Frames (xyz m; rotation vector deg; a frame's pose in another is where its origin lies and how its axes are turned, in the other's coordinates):
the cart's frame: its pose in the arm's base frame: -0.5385 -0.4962 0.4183 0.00 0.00 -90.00
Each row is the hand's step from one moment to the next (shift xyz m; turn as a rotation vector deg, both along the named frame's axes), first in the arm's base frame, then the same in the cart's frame.
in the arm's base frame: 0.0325 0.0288 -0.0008 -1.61 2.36 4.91
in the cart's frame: -0.0288 0.0325 -0.0008 -2.36 -1.61 4.91
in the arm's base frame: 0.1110 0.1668 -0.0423 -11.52 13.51 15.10
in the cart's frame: -0.1668 0.1110 -0.0423 -13.51 -11.52 15.10
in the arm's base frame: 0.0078 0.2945 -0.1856 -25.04 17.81 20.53
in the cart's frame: -0.2945 0.0078 -0.1856 -17.81 -25.04 20.53
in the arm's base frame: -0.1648 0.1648 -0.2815 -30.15 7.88 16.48
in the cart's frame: -0.1648 -0.1648 -0.2815 -7.88 -30.15 16.48
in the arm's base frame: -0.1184 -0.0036 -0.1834 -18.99 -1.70 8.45
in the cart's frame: 0.0036 -0.1184 -0.1834 1.70 -18.99 8.45
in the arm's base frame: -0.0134 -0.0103 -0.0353 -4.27 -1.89 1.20
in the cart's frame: 0.0103 -0.0134 -0.0353 1.89 -4.27 1.20
